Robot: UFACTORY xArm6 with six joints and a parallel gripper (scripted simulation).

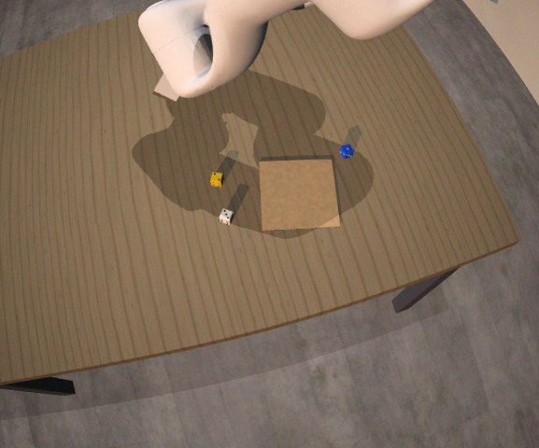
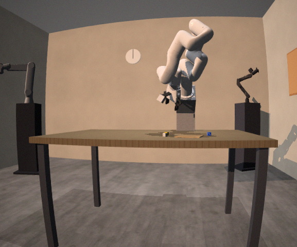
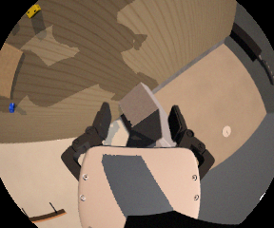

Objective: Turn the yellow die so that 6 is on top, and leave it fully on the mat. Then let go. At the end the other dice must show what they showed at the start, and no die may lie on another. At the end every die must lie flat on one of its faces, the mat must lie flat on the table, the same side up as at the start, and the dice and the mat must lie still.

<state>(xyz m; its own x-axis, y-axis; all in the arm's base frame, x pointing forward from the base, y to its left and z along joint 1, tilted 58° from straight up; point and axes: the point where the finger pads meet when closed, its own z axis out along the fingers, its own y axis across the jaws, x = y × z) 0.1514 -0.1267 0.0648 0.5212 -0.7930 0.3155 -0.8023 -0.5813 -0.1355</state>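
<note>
My hand is 180 mm short of the yellow die, 180 mm above it and 80 mm to the left of it. Also, from my hand: white die (260 mm ahead, 180 mm below, 110 mm to the right); tan mat (290 mm ahead, 190 mm below, 30 mm to the left); blue die (270 mm ahead, 180 mm below, 160 mm to the left).
</note>
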